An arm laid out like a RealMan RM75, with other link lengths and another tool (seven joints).
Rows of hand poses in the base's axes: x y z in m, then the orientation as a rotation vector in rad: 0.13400, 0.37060, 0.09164, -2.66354, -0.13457, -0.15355; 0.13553, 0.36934, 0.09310, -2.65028, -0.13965, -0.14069; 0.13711, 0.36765, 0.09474, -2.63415, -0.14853, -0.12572; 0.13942, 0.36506, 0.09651, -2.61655, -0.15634, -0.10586; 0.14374, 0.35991, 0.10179, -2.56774, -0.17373, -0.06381; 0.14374, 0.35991, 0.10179, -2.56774, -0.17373, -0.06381; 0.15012, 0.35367, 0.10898, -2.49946, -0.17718, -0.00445; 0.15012, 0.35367, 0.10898, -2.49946, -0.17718, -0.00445; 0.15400, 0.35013, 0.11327, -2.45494, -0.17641, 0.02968
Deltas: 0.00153, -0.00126, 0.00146, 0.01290, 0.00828, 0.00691; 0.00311, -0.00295, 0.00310, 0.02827, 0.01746, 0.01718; 0.00542, -0.00554, 0.00487, 0.04509, 0.03041, 0.02773; 0.00974, -0.01069, 0.01015, 0.09162, 0.05817, 0.05205; 0.00974, -0.01069, 0.01015, 0.09162, 0.05817, 0.05205; 0.01612, -0.01693, 0.01734, 0.15768, 0.10216, 0.07170; 0.01612, -0.01693, 0.01734, 0.15768, 0.10216, 0.07170; 0.02000, -0.02047, 0.02163, 0.20065, 0.12870, 0.08171
